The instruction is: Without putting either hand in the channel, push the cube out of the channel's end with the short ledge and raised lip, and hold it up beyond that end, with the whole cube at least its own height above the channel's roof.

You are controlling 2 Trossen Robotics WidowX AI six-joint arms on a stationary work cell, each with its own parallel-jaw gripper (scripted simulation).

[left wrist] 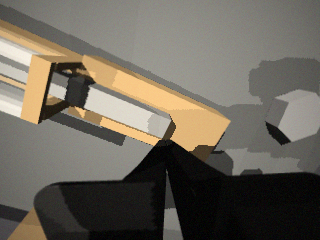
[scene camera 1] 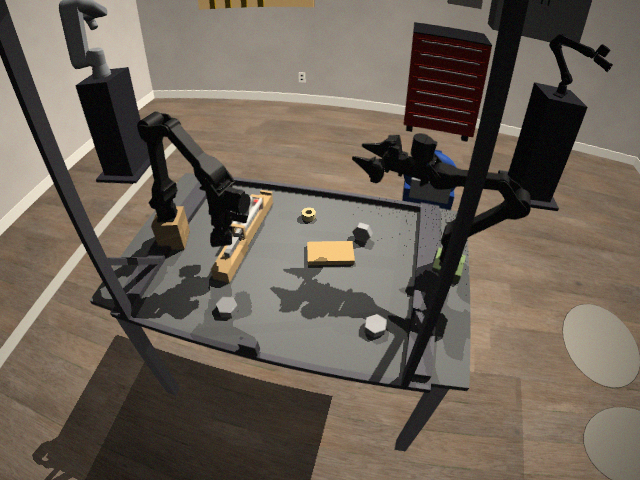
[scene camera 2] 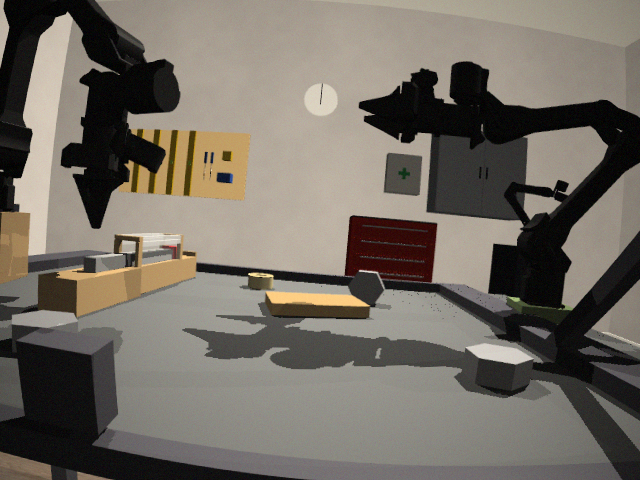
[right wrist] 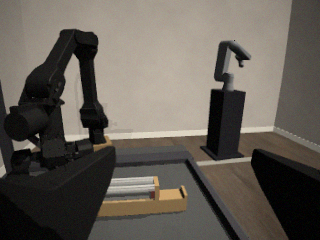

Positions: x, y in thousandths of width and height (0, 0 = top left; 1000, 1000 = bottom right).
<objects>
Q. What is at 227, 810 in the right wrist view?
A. My right gripper.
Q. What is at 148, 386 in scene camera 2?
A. My left gripper.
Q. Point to a flat tan plate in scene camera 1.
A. At 521, 526
</objects>
